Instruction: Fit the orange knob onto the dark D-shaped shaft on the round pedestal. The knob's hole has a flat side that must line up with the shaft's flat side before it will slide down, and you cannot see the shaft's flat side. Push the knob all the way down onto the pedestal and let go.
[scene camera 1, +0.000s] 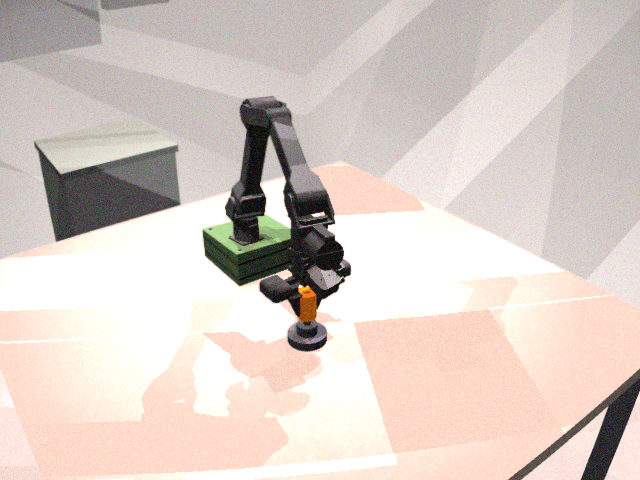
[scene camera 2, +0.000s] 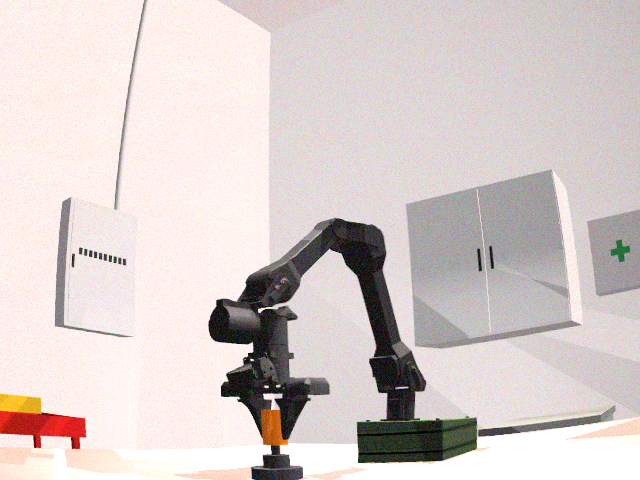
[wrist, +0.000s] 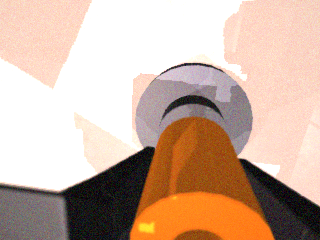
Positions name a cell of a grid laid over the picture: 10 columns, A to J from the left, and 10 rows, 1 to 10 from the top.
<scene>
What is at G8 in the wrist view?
An orange knob.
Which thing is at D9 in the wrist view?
My gripper.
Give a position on an orange knob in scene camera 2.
E9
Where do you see a pedestal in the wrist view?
F4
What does my gripper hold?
An orange knob.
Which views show my gripper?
Scene camera 1, scene camera 2 and the wrist view: all of them.
</scene>
